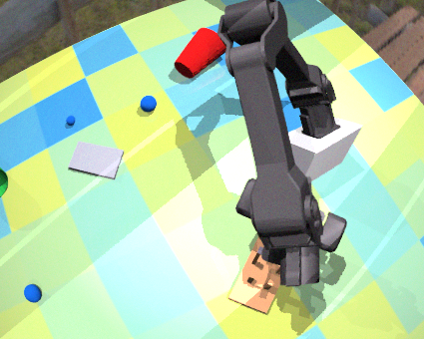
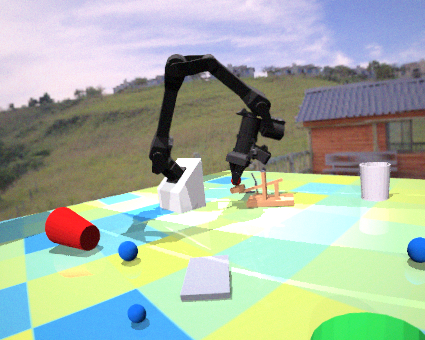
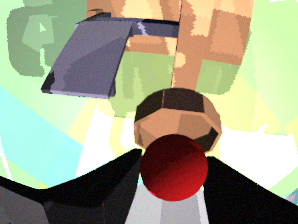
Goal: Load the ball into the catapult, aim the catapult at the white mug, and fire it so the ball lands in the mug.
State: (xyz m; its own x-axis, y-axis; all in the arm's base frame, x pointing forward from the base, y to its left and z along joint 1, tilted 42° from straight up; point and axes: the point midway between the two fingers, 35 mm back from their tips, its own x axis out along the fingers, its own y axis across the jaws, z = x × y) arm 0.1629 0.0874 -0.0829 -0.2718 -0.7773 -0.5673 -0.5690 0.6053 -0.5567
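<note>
My gripper tip is now right at the red ball. The rest, counted from my gripper tip: wooden catapult 50 mm ahead, 40 mm to the left, 20 mm below; catapult frame 70 mm ahead, 50 mm to the left, 10 mm above; mug 350 mm ahead, 240 mm to the left, 40 mm below.
</note>
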